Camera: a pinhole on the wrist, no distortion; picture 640 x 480 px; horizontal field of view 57.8 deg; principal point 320.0 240.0 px. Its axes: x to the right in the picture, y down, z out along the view. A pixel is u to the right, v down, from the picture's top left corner.
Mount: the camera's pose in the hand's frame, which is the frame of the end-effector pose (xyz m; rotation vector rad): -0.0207 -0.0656 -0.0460 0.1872 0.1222 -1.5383
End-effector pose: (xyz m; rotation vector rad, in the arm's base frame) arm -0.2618 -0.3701 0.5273 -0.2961 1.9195 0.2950
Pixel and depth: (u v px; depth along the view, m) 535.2 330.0 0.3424
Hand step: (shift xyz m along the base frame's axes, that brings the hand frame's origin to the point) 0.3122 -0.1505 -0.1319
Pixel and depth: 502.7 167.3 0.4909
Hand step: 0.4920 -0.1517 -0.0717
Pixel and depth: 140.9 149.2 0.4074
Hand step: 0.3714 0.1127 -0.0365
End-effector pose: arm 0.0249 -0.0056 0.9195 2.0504 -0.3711 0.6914
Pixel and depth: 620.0 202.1 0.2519
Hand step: 0.1463 -0.0159 -0.2643
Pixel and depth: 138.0 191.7 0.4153
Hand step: 0.0769 -0.3135 -0.2237
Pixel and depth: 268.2 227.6 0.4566
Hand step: 0.1537 -0.2821 -0.2825
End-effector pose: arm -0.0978 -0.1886 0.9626 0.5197 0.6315 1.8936
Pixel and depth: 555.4 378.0 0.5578
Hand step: 0.5195 0.3102 0.1110
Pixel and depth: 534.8 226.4 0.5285
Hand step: 0.5340 0.1601 0.0992
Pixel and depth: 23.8 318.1 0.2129
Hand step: 0.1145 0.0323 0.1419
